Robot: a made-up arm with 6 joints.
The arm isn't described. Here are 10 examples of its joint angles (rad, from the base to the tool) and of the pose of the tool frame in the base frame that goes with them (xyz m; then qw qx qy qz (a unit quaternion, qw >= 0)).
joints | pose
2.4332 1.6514 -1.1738 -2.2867 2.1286 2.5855 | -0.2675 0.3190 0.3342 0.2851 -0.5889 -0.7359 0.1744
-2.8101 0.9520 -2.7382 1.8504 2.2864 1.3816 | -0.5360 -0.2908 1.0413 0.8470 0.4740 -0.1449 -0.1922
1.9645 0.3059 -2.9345 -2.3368 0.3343 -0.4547 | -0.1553 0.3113 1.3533 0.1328 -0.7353 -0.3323 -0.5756
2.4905 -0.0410 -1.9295 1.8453 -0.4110 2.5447 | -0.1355 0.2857 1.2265 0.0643 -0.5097 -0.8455 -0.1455
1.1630 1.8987 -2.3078 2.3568 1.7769 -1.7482 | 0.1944 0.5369 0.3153 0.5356 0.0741 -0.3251 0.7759
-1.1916 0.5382 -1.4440 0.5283 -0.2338 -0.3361 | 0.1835 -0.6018 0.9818 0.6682 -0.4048 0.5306 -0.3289
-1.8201 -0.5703 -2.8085 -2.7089 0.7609 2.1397 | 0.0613 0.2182 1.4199 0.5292 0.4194 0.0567 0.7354
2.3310 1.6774 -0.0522 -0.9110 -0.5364 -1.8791 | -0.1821 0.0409 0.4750 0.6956 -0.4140 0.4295 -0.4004
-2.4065 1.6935 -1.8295 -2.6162 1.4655 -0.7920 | -0.4454 -0.3534 0.3256 0.0994 0.0380 -0.4092 -0.9062
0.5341 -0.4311 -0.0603 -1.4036 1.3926 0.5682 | 0.0705 -0.0341 0.8411 0.1515 0.8354 -0.4774 -0.2264
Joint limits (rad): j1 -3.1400..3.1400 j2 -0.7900..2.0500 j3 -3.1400..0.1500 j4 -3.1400..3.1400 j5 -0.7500..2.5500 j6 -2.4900..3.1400
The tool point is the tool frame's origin. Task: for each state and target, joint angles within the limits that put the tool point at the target. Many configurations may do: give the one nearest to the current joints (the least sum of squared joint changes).
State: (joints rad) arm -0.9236 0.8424 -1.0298 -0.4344 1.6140 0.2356
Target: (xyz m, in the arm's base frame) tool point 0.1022 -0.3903 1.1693
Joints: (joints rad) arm -1.2956 0.0212 -1.7795 -0.4688 1.3989 0.2485
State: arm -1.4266 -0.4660 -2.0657 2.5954 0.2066 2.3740
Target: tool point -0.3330 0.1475 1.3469
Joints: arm -0.6700 -0.7900 -2.7567 2.3067 0.4353 2.2804
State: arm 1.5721 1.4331 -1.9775 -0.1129 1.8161 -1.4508
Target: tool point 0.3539 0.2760 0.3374
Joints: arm 0.7502 1.7072 -1.9182 -0.2322 1.7981 -1.4901
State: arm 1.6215 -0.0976 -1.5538 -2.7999 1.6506 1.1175
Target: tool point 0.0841 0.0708 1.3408
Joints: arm 1.4010 -0.4099 -1.6667 -2.7091 1.7677 1.0931
